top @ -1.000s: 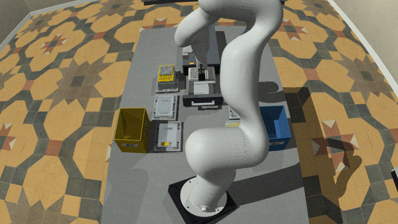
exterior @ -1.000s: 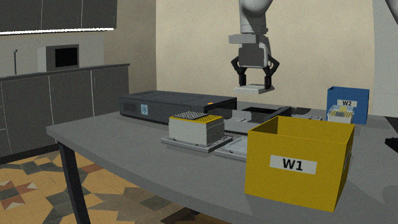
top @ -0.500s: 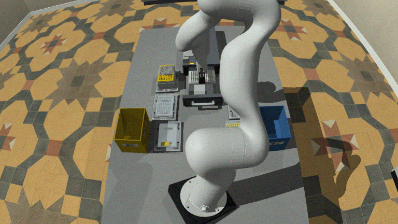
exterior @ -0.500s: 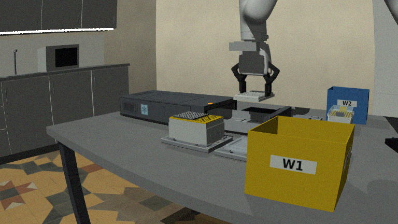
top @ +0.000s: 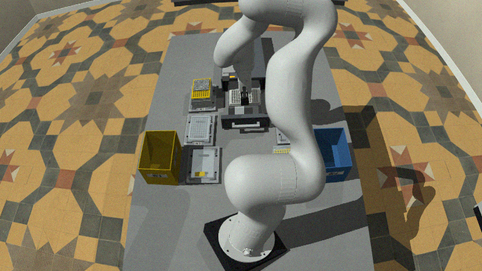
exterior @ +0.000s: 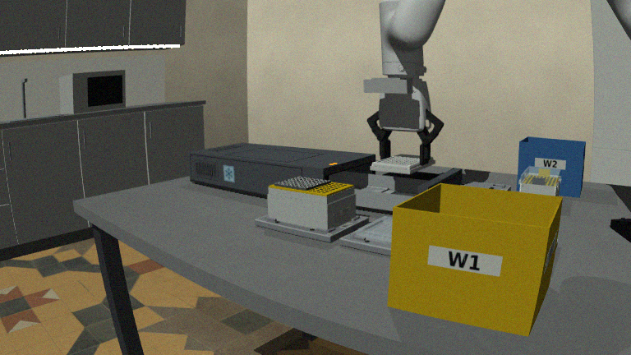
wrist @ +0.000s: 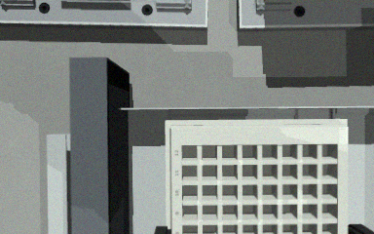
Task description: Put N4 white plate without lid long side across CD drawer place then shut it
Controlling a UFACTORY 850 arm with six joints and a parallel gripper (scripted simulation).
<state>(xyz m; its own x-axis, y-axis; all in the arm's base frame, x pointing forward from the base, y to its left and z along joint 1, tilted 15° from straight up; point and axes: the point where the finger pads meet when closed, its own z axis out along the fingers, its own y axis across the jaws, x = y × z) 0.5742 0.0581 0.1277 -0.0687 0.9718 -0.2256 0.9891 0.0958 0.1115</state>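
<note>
Right now my hand is 40 mm short of the drawer and 60 mm above it. Also, from my hand: dark cooler CD: 190 mm ahead, 10 mm to the left, 60 mm below; white plate: 10 mm below; yellow-topped tip box: 70 mm ahead, 190 mm to the left, 50 mm below.
</note>
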